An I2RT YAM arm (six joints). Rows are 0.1 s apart.
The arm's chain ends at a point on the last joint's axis. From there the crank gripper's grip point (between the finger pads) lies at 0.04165 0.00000 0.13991 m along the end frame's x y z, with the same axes.
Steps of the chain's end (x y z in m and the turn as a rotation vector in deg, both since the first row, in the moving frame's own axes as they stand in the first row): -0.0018 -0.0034 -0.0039 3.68 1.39 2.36; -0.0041 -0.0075 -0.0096 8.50 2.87 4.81; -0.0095 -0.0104 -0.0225 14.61 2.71 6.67; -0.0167 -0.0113 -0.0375 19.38 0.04 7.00; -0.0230 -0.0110 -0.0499 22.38 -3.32 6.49
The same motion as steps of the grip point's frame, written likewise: 0.0017 -0.0106 -0.0052 3.68 1.39 2.36; 0.0035 -0.0242 -0.0131 8.50 2.87 4.81; -0.0012 -0.0402 -0.0285 14.61 2.71 6.67; -0.0141 -0.0526 -0.0446 19.38 0.04 7.00; -0.0282 -0.0605 -0.0574 22.38 -3.32 6.49
